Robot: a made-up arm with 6 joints.
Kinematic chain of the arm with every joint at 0, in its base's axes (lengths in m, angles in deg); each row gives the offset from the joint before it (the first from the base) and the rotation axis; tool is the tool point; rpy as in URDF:
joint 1: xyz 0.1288 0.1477 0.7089 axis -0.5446 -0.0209 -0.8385
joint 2: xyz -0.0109 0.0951 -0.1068 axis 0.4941 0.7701 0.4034
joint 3: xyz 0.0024 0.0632 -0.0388 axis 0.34 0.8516 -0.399
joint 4: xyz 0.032 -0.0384 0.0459 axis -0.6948 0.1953 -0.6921
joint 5: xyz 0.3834 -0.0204 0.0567 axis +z
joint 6: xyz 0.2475 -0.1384 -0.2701 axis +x
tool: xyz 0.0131 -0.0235 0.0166 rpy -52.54 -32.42 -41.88
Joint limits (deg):
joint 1: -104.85..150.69
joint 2: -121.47..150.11
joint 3: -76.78..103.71
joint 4: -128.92..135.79
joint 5: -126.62..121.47
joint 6: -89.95..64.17
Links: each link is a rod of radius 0.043 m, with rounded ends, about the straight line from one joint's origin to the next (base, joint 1, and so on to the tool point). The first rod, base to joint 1, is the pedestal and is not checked.
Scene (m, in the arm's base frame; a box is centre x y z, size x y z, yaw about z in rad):
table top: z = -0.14
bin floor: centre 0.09 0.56 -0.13 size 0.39 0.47 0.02 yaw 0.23
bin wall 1: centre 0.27 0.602 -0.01 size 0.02 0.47 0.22 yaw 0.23
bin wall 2: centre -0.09 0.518 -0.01 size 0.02 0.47 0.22 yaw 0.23
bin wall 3: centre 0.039 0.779 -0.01 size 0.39 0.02 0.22 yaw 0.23
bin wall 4: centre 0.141 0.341 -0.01 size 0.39 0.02 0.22 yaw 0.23
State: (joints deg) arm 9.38 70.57 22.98 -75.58 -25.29 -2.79
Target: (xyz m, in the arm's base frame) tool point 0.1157 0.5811 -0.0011
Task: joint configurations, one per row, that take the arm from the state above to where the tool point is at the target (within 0.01 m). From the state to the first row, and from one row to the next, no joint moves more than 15 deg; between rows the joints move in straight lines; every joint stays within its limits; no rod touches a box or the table.
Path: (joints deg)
1: 17.85 61.90 13.74 -81.00 -10.70 -4.50
2: 26.33 53.24 4.49 -86.42 3.89 -6.21
3: 34.80 44.57 -4.75 -91.85 18.48 -7.93
4: 43.28 35.91 -13.99 -97.27 33.07 -9.64
5: 51.75 27.24 -23.23 -102.69 47.66 -11.35
6: 60.23 18.57 -32.48 -108.11 62.25 -13.06
7: 68.70 9.91 -41.72 -113.53 76.84 -14.77
8: 77.18 1.24 -50.96 -118.96 91.43 -16.48
9: 85.65 -7.42 -60.21 -124.38 106.03 -18.20
10: 79.71 -11.21 -65.73 -121.54 92.34 -16.30
11: 73.76 -14.99 -71.26 -118.70 78.65 -14.41
12: 67.81 -18.78 -76.78 -115.86 64.96 -12.51

